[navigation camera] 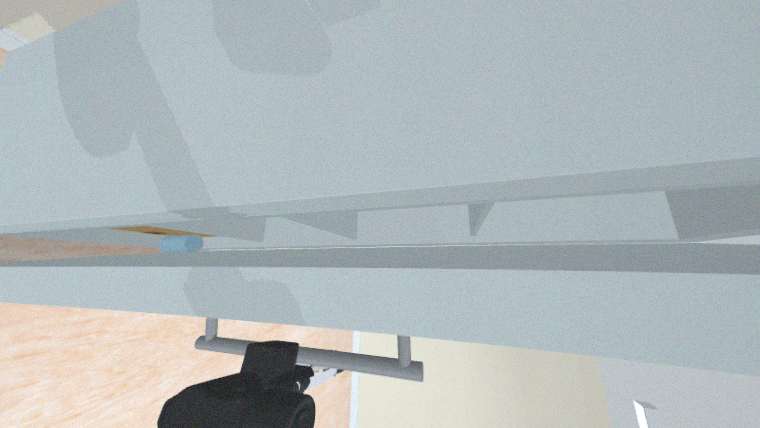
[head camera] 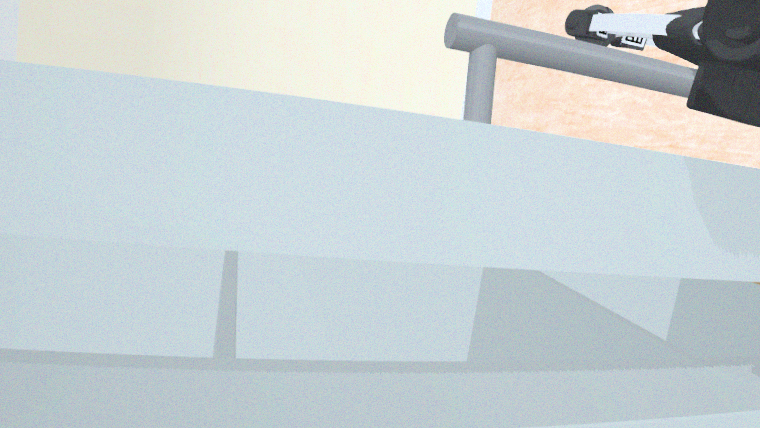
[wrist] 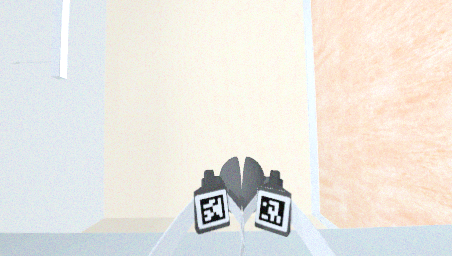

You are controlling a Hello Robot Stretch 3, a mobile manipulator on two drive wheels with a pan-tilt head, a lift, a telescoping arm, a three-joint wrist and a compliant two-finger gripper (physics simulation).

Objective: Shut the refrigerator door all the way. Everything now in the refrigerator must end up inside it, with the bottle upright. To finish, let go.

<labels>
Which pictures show my gripper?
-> The navigation camera view, the head camera view and the wrist view: all of them.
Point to a refrigerator door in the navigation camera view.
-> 683, 304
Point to my gripper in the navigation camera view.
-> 335, 360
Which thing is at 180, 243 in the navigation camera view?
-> A light blue bottle.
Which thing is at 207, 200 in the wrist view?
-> My gripper.
</labels>
